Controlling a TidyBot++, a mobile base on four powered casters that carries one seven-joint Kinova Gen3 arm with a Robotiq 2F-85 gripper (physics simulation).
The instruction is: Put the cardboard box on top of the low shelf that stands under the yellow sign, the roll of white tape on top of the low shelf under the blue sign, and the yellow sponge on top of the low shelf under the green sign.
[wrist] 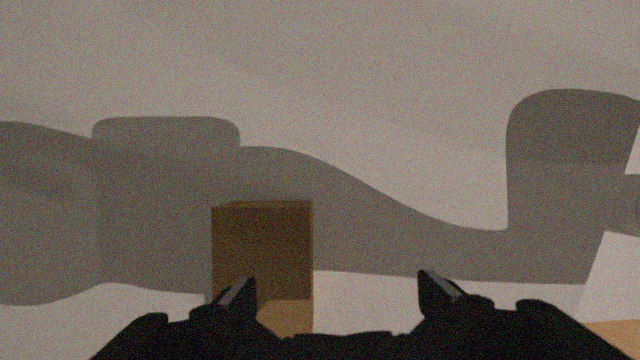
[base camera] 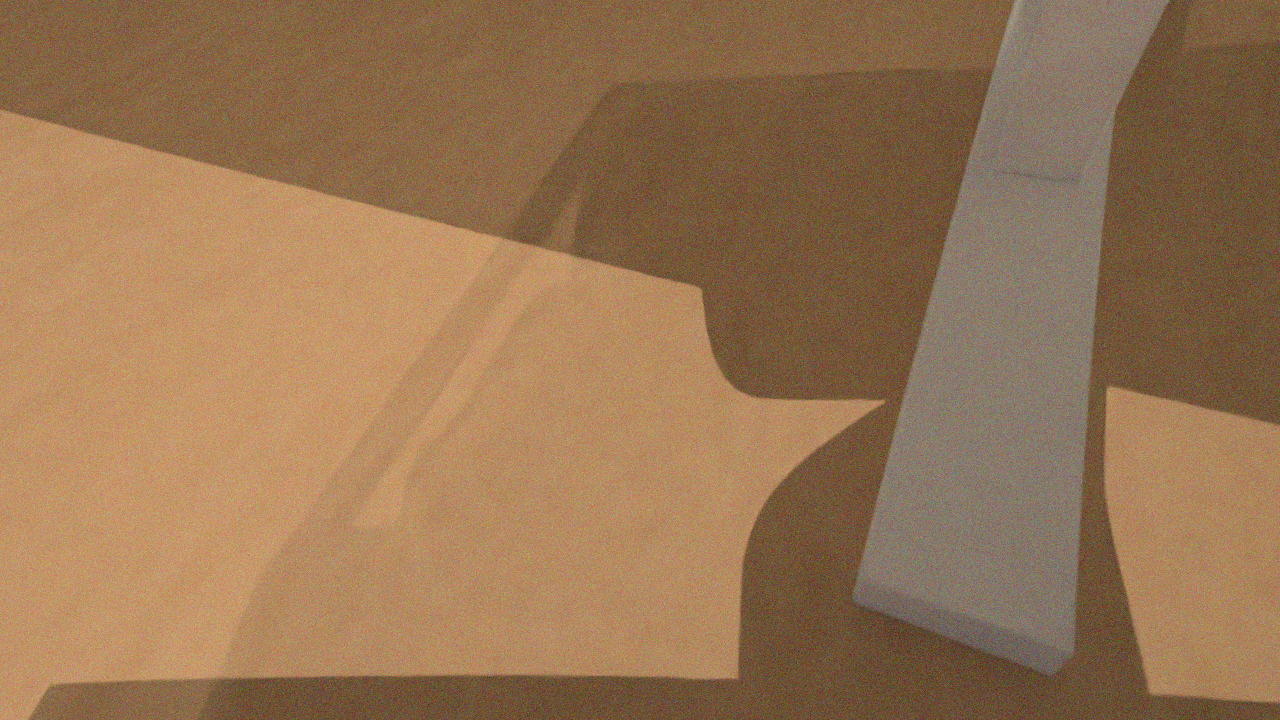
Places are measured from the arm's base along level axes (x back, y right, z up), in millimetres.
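Pixels of known places: gripper, fingertip midpoint: (wrist: 336,291).
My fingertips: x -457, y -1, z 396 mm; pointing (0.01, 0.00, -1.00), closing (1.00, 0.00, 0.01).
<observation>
Ahead of a thing's pixels: the offset from my fingertips to its top centre. "spot": to the spot under its first point. Level surfaces: height alone.
A brown box @[dx -45, dy -1, dz -22 mm] (wrist: 262,250), which looks like the cardboard box, shows in the wrist view on a pale surface @[dz -72 mm] (wrist: 370,300). Its upper part is in shadow and its lower part is lit. My gripper (wrist: 336,291) is open and empty. The box shows beyond the fingers, to the left of the gap's middle, and the left fingertip hides part of it. The lower end of the box is hidden behind the gripper. The tape, the sponge, the shelves and the coloured signs cannot be made out in either view.
In the base camera view a long grey bar-like part (base camera: 1002,376) hangs over the tan floor @[dz -792 mm] (base camera: 268,358) at the right. Dark shadows fall across the floor and the pale surface. A tan patch @[spot: dx +966, dy -512, dz -792 mm] (wrist: 617,335) shows beyond the pale surface's edge at the lower right of the wrist view.
</observation>
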